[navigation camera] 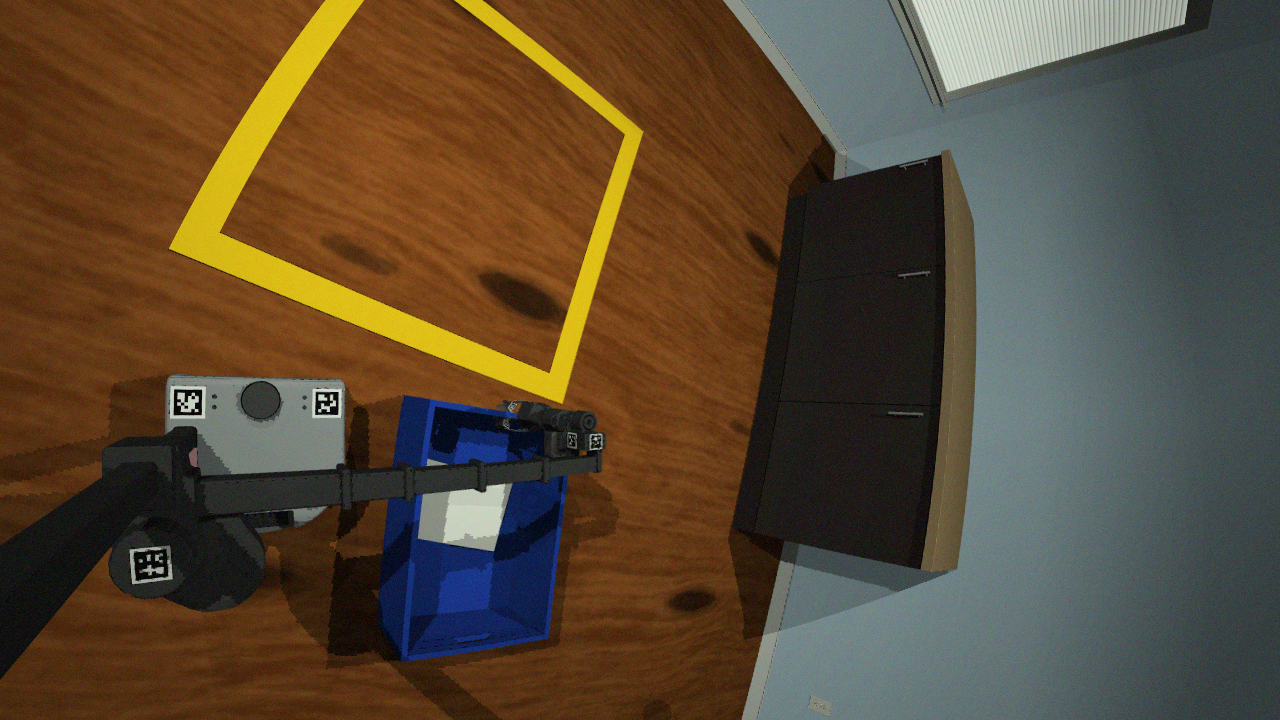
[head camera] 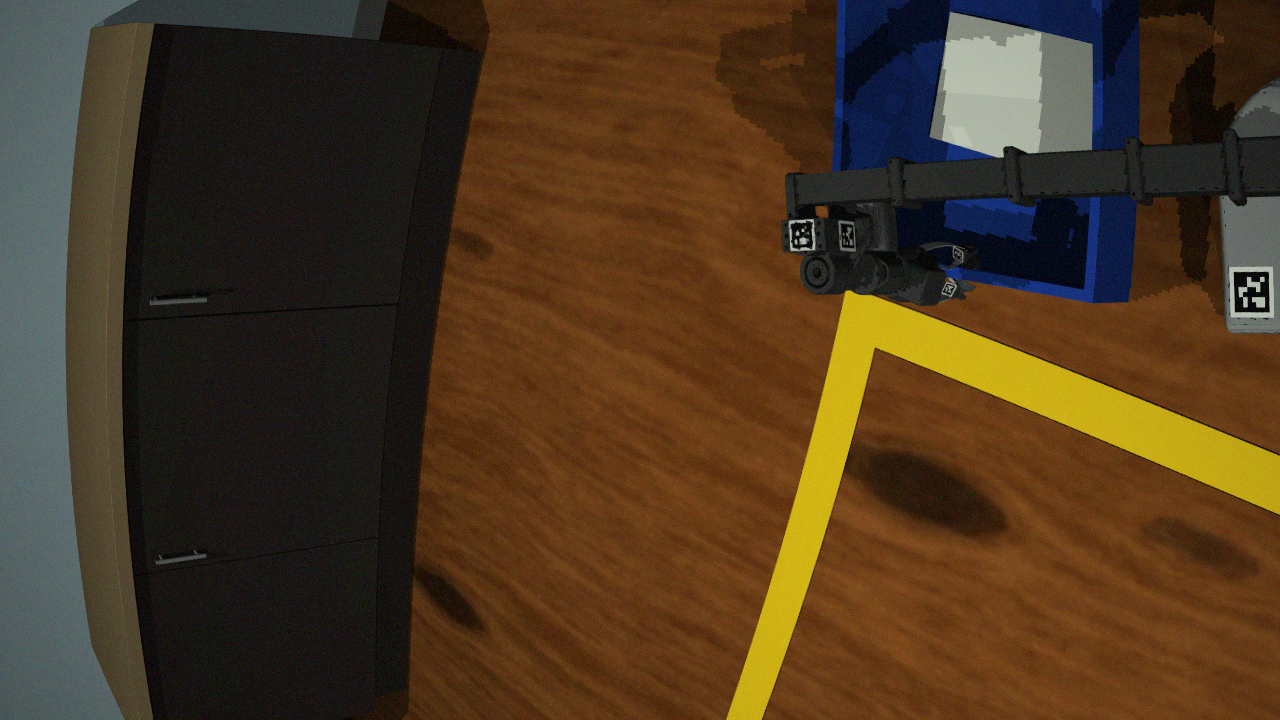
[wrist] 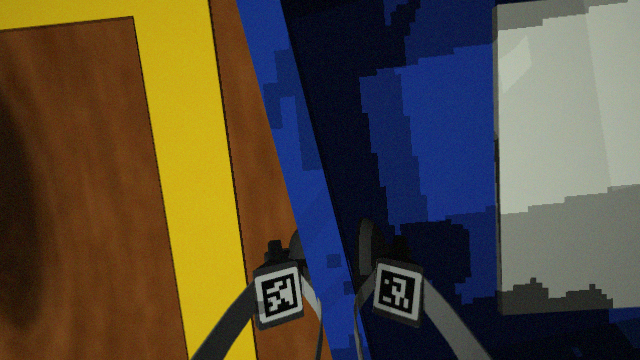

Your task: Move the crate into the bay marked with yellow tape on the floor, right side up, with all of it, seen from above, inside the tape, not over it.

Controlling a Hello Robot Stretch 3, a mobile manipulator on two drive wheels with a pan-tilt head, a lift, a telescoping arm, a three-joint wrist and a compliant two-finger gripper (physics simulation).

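Frame: origin at the robot's base, x ahead, y left, z up, level; centimetres.
Seen in the pictures: robot's base, origin of the base link: [navigation camera: 260, 398].
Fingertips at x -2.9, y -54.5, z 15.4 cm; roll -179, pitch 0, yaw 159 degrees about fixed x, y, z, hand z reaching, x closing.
Observation:
Offsets run from my fingertips to a thing's top centre. "spot": to the spot under its first point.
The blue open-topped crate @(dx -28.6, dy +5.2, dz +6.7 cm) [head camera: 1114, 179] [navigation camera: 469, 586] [wrist: 300, 150] stands upright, outside the bay. A flat pale panel or box @(dx -26.0, dy +6.5, dz -12.6 cm) [head camera: 993, 89] [navigation camera: 465, 519] [wrist: 555, 125] lies inside it. The yellow tape [head camera: 1056, 389] [navigation camera: 375, 314] [wrist: 197, 175] outlines the bay; one corner lies close to the crate's near end, and a narrow strip of floor shows between them in the wrist view. My gripper [head camera: 966, 272] [navigation camera: 503, 416] [wrist: 336, 245] is shut on the crate's end wall, one finger outside and one inside. The tape's far side is cut off in the head view.
My grey base [head camera: 1248, 241] [navigation camera: 259, 447] stands beside the crate's long side. My dark arm [head camera: 1074, 174] [navigation camera: 375, 484] reaches across above the crate. A dark cabinet @(spot: dx +20.9, dy -142.1, dz +33.4 cm) [head camera: 268, 402] [navigation camera: 859, 340] stands along the blue wall [navigation camera: 1118, 313], across the floor from the crate and bay.

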